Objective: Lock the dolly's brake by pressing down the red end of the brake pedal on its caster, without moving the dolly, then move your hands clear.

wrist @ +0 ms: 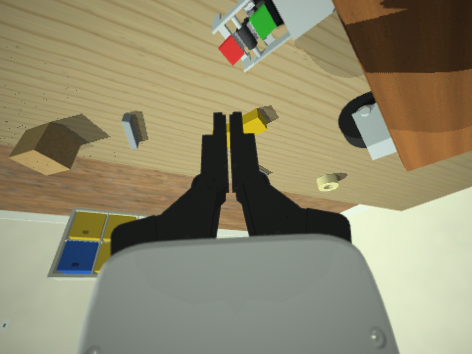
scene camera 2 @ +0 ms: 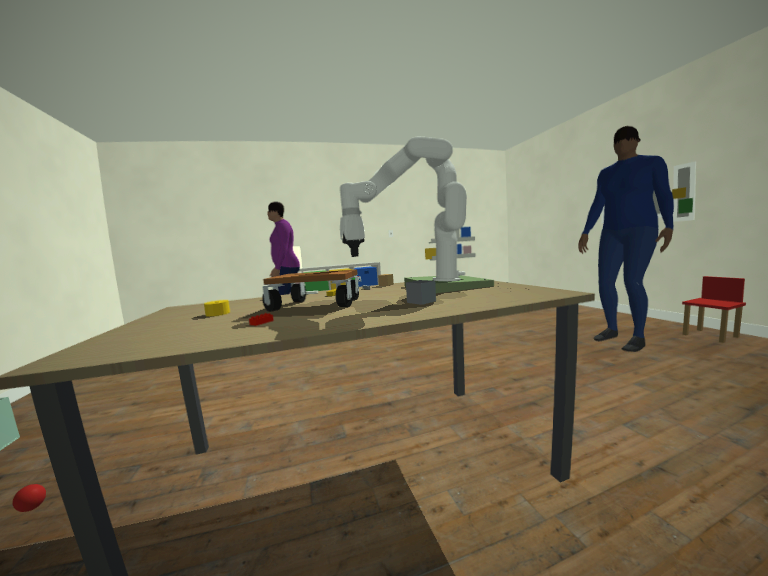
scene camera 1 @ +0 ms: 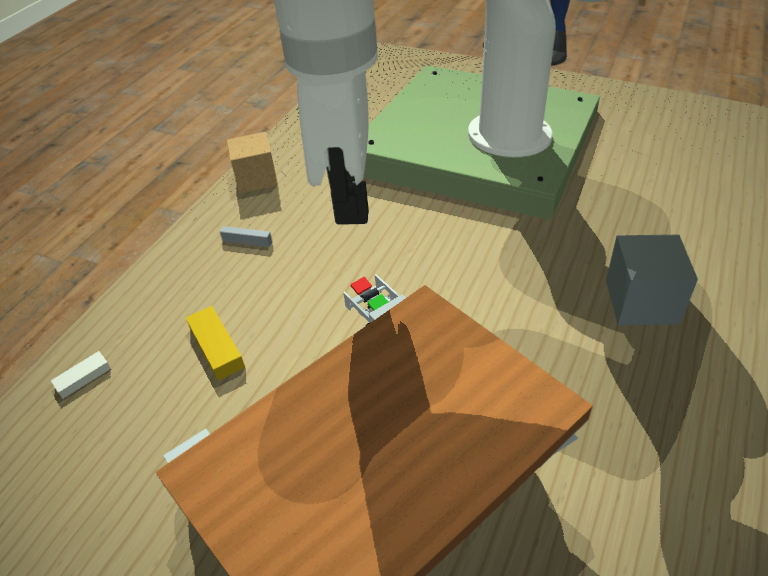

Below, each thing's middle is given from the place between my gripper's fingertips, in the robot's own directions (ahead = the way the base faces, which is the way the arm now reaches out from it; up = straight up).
My gripper is now 4 cm short of the caster bracket (scene camera 1: 350,302), 5 cm to the right of it and 12 cm above it. From my hand the other things lie so: dark grey block (scene camera 1: 650,279) (14 cm behind, 31 cm to the left, 14 cm below); then dolly (scene camera 1: 398,443) (19 cm ahead, 7 cm to the left, 11 cm below); then grey bar (scene camera 1: 228,234) (12 cm behind, 22 cm to the right, 17 cm below).
